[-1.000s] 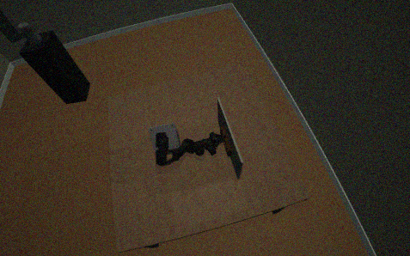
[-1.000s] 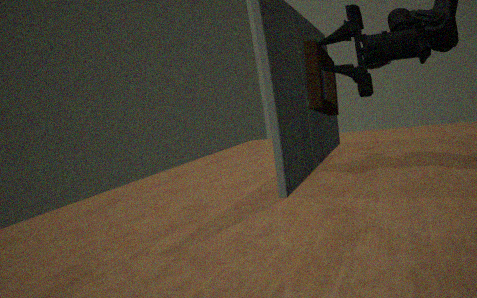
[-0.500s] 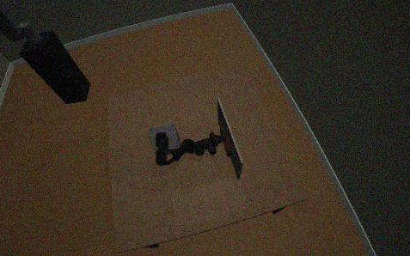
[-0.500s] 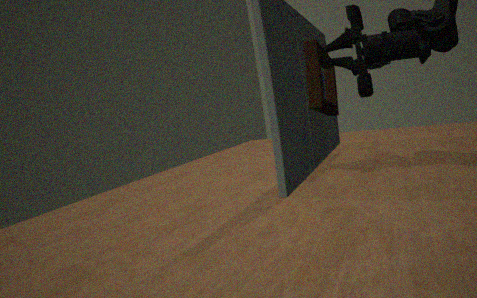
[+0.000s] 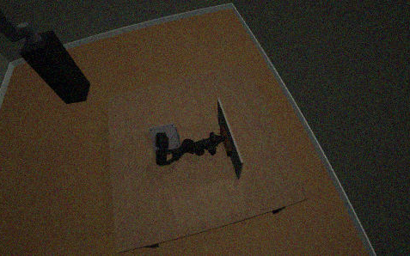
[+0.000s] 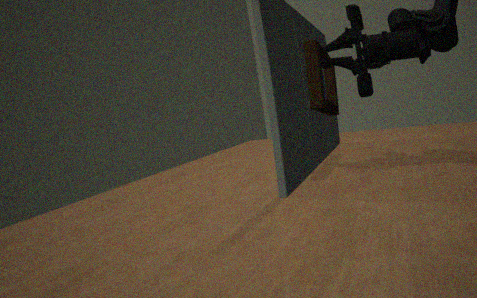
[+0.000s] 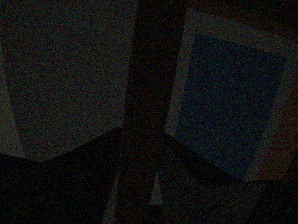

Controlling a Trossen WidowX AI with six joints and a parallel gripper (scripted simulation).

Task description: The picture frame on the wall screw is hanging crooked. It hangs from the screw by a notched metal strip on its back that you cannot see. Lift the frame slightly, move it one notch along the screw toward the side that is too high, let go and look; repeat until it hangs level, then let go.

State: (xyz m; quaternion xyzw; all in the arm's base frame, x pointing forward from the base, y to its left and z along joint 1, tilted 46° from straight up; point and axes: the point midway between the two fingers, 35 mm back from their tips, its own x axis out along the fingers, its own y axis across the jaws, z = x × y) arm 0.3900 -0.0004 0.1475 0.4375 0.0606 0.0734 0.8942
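My gripper tip is now 1 cm short of the brown wooden picture frame and 5 cm above it. From my gripper tip the other things lie so: grey wall panel 2 cm ahead, 2 cm to the left, 6 cm below.
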